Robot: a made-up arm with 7 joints.
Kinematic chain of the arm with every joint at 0, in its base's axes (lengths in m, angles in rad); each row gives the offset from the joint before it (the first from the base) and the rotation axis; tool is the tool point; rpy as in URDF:
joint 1: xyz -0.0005 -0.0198 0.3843 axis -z
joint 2: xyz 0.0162 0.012 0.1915 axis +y
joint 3: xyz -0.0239 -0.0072 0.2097 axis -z
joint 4: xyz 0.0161 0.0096 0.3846 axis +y
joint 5: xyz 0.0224 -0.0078 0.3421 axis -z
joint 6: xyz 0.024 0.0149 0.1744 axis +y
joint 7: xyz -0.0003 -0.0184 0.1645 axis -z
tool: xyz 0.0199 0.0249 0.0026 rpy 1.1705 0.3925 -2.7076
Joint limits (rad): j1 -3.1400..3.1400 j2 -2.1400..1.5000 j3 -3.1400..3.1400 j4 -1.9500..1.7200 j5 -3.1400..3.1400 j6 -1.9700..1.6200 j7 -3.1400..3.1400
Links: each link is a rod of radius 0.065 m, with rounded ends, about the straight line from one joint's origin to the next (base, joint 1, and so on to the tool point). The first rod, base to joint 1, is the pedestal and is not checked.
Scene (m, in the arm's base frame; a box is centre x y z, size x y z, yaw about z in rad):
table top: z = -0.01
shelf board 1: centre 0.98 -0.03 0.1 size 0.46 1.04 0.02 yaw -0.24
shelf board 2: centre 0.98 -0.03 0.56 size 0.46 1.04 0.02 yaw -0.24
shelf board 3: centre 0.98 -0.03 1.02 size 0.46 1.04 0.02 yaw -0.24
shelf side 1: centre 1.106 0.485 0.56 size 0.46 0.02 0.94 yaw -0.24
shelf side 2: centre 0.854 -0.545 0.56 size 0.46 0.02 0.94 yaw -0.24
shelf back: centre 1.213 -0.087 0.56 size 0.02 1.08 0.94 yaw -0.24
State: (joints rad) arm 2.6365 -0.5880 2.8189 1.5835 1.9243 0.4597 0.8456
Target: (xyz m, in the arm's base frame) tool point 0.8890 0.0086 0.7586
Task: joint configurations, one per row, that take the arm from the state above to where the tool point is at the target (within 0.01 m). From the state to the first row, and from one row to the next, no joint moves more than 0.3 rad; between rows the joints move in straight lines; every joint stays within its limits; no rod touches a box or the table.
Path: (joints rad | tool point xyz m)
1: 2.8175 -0.5538 2.9570 1.5863 1.9145 0.4911 0.8437 | 0.8519 0.2653 0.7244
2: 2.9984 -0.5197 3.0951 1.5890 1.9047 0.5226 0.8418 | 0.8890 0.0086 0.7586

